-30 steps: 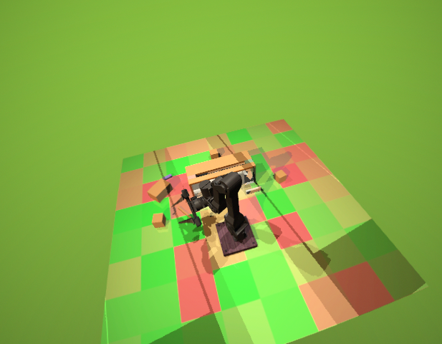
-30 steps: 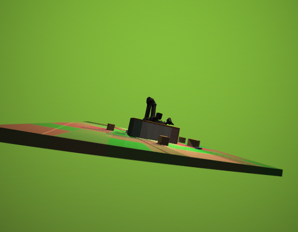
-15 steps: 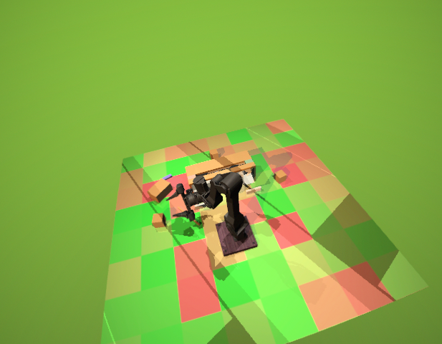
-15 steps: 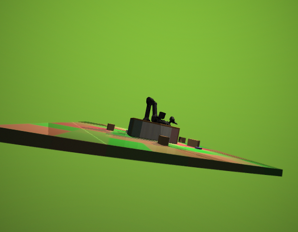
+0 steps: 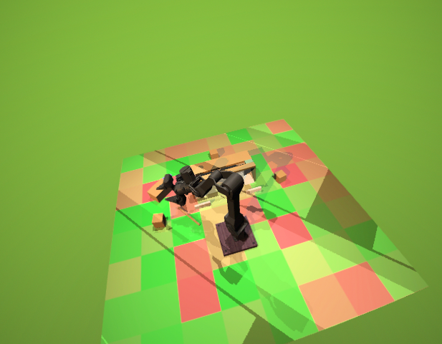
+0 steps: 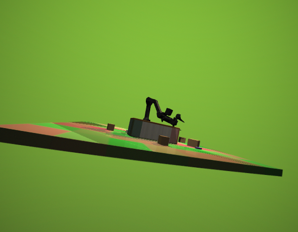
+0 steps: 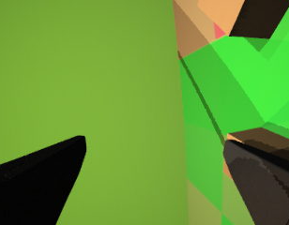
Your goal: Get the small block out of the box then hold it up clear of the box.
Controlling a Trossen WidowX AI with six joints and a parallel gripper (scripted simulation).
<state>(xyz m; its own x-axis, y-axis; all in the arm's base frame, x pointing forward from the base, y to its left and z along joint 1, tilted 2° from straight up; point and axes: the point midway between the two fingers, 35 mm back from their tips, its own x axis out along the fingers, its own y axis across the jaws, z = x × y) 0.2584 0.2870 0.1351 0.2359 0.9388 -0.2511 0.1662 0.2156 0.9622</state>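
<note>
The clear-fronted box lies 7 cm ahead of my gripper tip, 34 cm to the right of it and 10 cm below it.
</note>
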